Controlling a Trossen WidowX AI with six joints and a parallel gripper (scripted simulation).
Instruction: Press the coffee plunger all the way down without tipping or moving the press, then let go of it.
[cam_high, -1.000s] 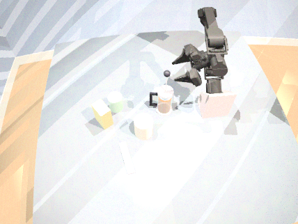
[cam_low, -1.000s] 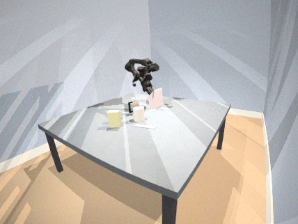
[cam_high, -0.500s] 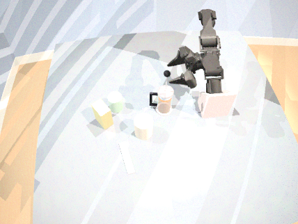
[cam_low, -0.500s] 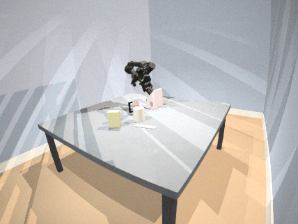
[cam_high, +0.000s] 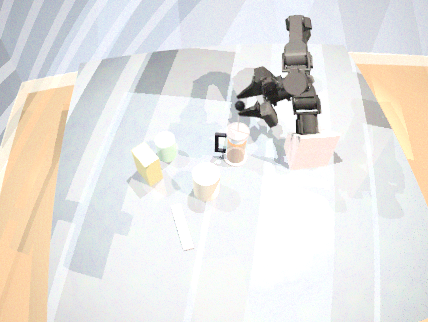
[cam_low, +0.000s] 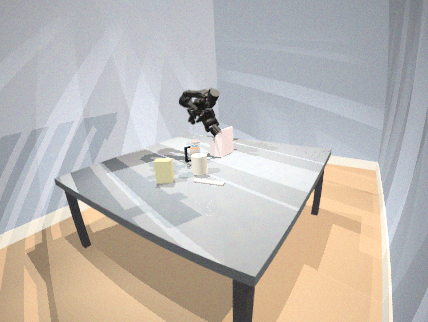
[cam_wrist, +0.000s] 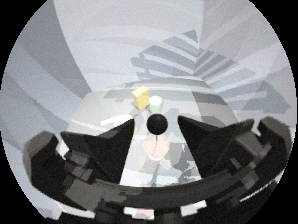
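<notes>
The coffee press lies 12 cm below my gripper tip and 1 cm ahead of it. Round my gripper tip: green cup (22 cm ahead, 21 cm below, 4 cm to the right); yellow box (28 cm ahead, 19 cm below, 4 cm to the left).
</notes>
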